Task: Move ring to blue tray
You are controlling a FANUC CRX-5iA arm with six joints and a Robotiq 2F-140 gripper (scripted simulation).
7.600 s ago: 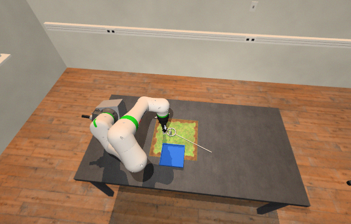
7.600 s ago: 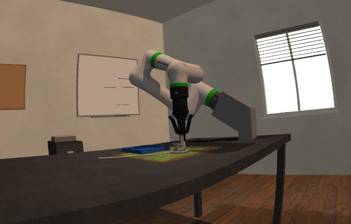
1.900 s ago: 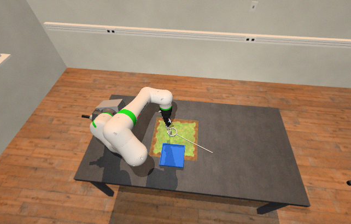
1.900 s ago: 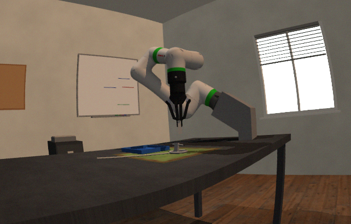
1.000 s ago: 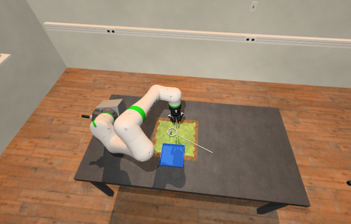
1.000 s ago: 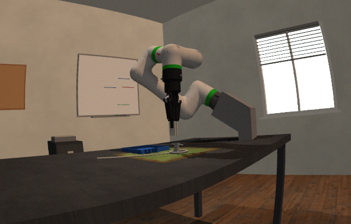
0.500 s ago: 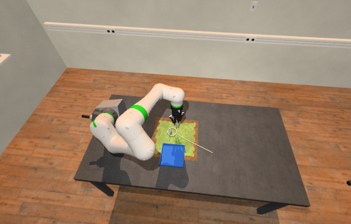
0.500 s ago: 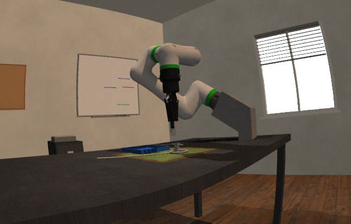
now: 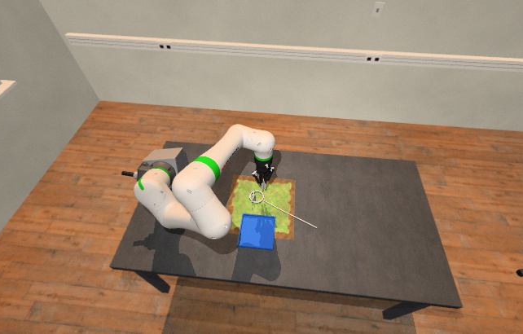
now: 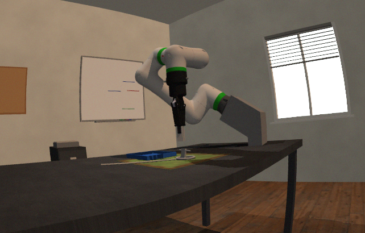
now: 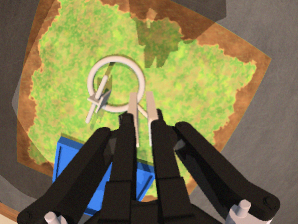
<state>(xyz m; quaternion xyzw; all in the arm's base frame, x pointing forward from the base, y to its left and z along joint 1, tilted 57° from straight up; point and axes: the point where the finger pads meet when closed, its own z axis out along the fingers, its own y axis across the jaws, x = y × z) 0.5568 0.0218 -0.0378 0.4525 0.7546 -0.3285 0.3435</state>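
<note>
My gripper is now 11 cm above the ring, 4 cm past it and 1 cm to the left of it. Also, from my hand: blue tray: 24 cm to the right, 11 cm below, 2 cm behind; grey stake: 10 cm below, 5 cm behind, 4 cm to the right.
</note>
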